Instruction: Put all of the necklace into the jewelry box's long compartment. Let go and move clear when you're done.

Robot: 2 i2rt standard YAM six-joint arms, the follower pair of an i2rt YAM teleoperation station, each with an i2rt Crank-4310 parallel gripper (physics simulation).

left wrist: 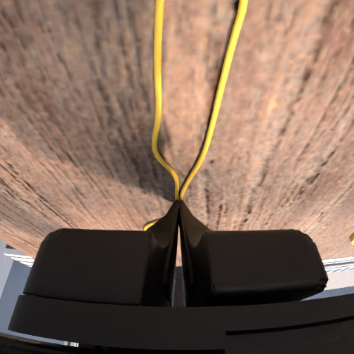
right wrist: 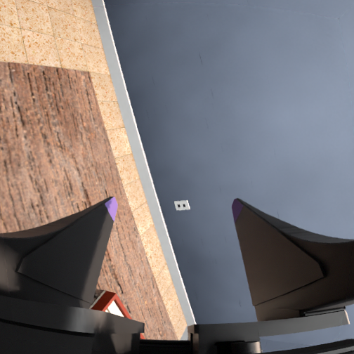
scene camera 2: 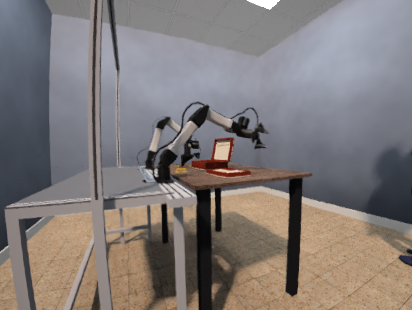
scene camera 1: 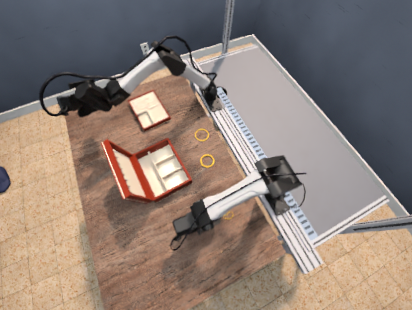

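Pixels of known places: left gripper, fingertip midpoint: (scene camera 2: 182,165); right gripper, fingertip midpoint: (scene camera 2: 268,140); left arm's base, link origin: (scene camera 2: 149,169); right arm's base, link origin: (scene camera 2: 163,180) (scene camera 1: 210,97).
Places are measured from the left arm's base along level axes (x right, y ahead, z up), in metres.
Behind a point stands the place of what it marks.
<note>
The yellow necklace (left wrist: 158,75) (scene camera 1: 228,215) @(x 0.003, y 0.229, z 0.013 m) lies on the table as a long narrow loop; the arm hides much of it in scene camera 1. My left gripper (left wrist: 178,203) (scene camera 2: 185,161) @(x 0.016, y 0.276, z 0.013 m) is shut on the necklace near one end, its fingertips low over the table, two strands pinched together and a short bit showing beside a finger. My right gripper (right wrist: 174,200) (scene camera 2: 264,138) @(x 0.728, y 0.588, z 0.198 m) is open and empty, high past the table's far end. The red jewelry box (scene camera 1: 142,182) @(x 0.265, y 0.498, z 0.072 m) (scene camera 2: 206,164) @(x 0.425, y 0.327, z 0.052 m) stands with its lid open. Its long compartment (scene camera 1: 149,175) @(x 0.306, y 0.467, z 0.017 m) is empty, beside the lid.
A red shallow tray (scene camera 1: 163,122) @(x 0.550, y 0.309, z 0.020 m) (scene camera 2: 235,173) @(x 0.765, y 0.333, z 0.031 m) with cream lining lies above the box in scene camera 1. Two yellow rings, one (scene camera 1: 201,160) @(x 0.272, y 0.220, z 0.018 m) nearer the box and one (scene camera 1: 202,140) @(x 0.370, y 0.169, z 0.015 m) above it, lie between the box and the arms' rail. The raised lid (scene camera 1: 116,170) @(x 0.275, y 0.538, z 0.237 m) is an obstacle.
</note>
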